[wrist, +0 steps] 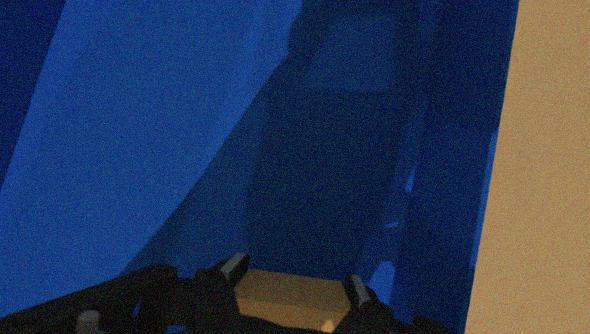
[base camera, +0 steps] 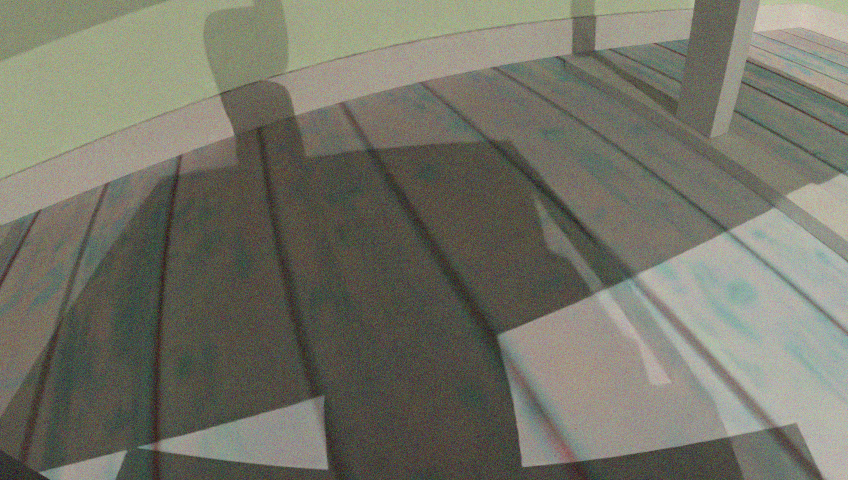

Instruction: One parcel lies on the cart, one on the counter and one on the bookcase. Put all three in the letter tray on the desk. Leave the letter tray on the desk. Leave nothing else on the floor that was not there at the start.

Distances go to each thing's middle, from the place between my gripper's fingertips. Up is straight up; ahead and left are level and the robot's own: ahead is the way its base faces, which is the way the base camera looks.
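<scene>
I find the blue letter tray (wrist: 321,145) 20 mm above my hand, and it is also 20 mm ahead of my hand and 80 mm to the left of it.
</scene>
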